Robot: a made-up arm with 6 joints. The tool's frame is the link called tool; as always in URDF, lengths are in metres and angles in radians. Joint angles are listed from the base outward.
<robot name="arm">
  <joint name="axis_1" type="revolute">
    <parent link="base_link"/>
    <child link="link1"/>
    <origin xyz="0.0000 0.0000 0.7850" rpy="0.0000 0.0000 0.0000"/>
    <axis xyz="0 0 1"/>
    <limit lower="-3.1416" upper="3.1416"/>
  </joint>
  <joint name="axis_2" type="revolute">
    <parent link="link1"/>
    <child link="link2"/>
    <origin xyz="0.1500 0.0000 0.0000" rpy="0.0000 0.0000 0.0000"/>
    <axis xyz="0 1 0"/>
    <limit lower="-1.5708" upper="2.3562"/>
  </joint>
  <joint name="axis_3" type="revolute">
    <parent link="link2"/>
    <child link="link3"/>
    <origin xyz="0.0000 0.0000 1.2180" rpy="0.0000 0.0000 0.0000"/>
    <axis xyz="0 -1 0"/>
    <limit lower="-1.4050" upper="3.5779"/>
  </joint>
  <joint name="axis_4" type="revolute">
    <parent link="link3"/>
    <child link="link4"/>
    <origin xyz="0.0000 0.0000 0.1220" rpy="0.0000 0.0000 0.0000"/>
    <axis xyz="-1 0 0"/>
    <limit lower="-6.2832" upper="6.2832"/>
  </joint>
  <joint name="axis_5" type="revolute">
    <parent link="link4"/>
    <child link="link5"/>
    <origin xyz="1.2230 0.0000 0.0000" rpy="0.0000 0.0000 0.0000"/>
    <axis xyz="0 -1 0"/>
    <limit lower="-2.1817" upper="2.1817"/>
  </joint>
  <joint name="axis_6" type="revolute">
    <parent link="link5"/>
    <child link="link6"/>
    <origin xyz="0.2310 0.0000 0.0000" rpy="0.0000 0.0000 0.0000"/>
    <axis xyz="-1 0 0"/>
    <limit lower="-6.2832" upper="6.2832"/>
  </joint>
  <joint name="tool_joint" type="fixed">
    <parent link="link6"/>
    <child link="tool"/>
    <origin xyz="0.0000 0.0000 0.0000" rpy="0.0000 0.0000 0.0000"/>
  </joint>
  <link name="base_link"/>
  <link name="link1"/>
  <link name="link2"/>
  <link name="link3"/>
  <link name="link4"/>
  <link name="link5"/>
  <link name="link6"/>
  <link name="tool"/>
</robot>
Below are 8 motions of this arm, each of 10 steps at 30 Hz.
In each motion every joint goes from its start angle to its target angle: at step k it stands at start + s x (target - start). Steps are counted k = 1, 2, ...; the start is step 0. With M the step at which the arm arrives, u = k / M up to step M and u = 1 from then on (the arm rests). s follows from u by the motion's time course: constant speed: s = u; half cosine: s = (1 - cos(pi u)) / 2; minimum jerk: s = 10 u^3 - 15 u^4 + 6 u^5.
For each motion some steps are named. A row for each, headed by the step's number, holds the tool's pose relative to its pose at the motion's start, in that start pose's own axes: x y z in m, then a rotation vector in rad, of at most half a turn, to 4 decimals.
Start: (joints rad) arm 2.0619 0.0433 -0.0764 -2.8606 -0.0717 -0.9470
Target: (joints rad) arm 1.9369 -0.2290 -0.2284 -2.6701 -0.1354 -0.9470
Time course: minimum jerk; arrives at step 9
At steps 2, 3, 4, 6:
2: -0.0261 0.0028 -0.0200 -0.0143 0.0151 -0.0027
3: -0.0723 0.0076 -0.0531 -0.0396 0.0412 -0.0070
4: -0.1380 0.0138 -0.0955 -0.0758 0.0774 -0.0122
6: -0.2795 0.0256 -0.1698 -0.1547 0.1515 -0.0202

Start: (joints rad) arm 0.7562 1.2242 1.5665 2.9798 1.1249 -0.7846
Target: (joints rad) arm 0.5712 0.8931 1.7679 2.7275 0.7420 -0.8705
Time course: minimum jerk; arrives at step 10
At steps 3, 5, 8, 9, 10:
3: -0.1737 -0.0419 -0.0949 0.0381 0.0925 -0.1236
5: -0.5620 -0.1041 -0.2478 0.1033 0.2812 -0.3805
8: -1.1104 -0.1376 -0.3440 0.1571 0.5180 -0.7227
9: -1.1728 -0.1382 -0.3466 0.1606 0.5432 -0.7613
10: -1.1837 -0.1382 -0.3469 0.1612 0.5476 -0.7680

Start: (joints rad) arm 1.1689 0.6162 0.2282 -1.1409 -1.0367 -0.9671
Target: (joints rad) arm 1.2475 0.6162 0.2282 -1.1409 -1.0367 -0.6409
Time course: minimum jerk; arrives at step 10
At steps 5, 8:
5: 0.0618 -0.0200 -0.0520 -0.1837 0.0170 -0.0289
8: 0.1153 -0.0400 -0.0984 -0.3461 0.0360 -0.0521

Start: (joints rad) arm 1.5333 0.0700 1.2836 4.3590 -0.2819 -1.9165
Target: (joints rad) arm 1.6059 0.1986 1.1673 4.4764 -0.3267 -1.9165
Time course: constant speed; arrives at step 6
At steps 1, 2, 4, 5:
1: 0.0052 0.0484 0.0702 0.0033 -0.0375 0.0157
2: 0.0079 0.0946 0.1421 0.0068 -0.0758 0.0305
4: 0.0059 0.1802 0.2902 0.0145 -0.1544 0.0568
5: 0.0011 0.2195 0.3662 0.0188 -0.1947 0.0684

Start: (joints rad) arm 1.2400 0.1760 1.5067 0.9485 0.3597 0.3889
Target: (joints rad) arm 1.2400 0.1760 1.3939 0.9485 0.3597 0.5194
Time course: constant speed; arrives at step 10
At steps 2, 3, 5, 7, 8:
2: -0.0034 0.0316 -0.0075 -0.0196 0.0054 0.0209
3: -0.0054 0.0474 -0.0112 -0.0295 0.0079 0.0315
5: -0.0099 0.0790 -0.0184 -0.0491 0.0124 0.0526
7: -0.0151 0.1105 -0.0253 -0.0687 0.0165 0.0739
8: -0.0179 0.1263 -0.0287 -0.0785 0.0183 0.0845

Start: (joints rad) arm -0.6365 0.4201 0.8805 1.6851 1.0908 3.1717
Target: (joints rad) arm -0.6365 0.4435 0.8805 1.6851 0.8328 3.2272
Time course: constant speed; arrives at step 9
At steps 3, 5, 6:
3: 0.0041 -0.0185 0.0244 -0.0118 -0.0849 -0.0072
5: 0.0058 -0.0310 0.0404 -0.0198 -0.1414 -0.0132
6: 0.0064 -0.0373 0.0484 -0.0238 -0.1696 -0.0166

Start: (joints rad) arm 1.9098 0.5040 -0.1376 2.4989 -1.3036 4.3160
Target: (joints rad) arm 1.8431 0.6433 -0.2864 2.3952 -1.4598 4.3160
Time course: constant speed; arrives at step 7
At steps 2, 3, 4, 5, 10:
2: -0.0403 0.0261 -0.1163 -0.0501 0.0556 -0.0108
3: -0.0625 0.0361 -0.1735 -0.0762 0.0829 -0.0164
4: -0.0860 0.0441 -0.2298 -0.1032 0.1098 -0.0222
5: -0.1107 0.0501 -0.2853 -0.1308 0.1363 -0.0280
10: -0.1637 0.0563 -0.3930 -0.1884 0.1881 -0.0398

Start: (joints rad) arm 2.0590 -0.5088 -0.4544 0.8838 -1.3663 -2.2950
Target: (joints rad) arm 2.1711 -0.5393 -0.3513 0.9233 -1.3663 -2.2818
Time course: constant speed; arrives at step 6
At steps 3, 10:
3: -0.0835 0.0285 0.0209 0.0071 0.0428 0.0760
10: -0.1663 0.0517 0.0484 0.0168 0.0873 0.1496

